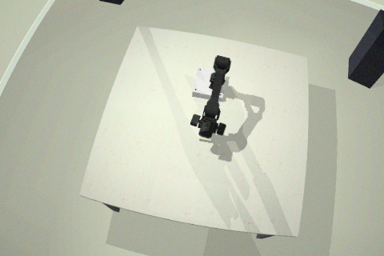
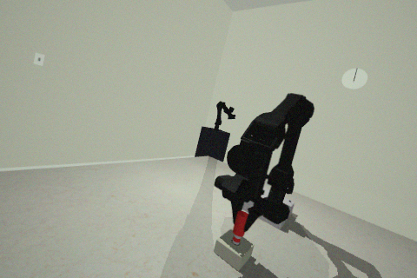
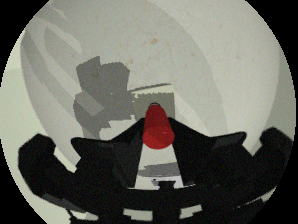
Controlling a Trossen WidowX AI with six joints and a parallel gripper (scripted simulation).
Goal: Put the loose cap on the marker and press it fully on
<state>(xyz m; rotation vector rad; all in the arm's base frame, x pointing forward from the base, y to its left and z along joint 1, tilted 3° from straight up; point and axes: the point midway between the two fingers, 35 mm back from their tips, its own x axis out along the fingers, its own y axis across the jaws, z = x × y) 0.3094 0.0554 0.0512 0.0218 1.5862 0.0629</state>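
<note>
The red cap is 10 mm above my gripper tip. From my gripper tip the other things lie so: pale holder block: 60 mm below.
</note>
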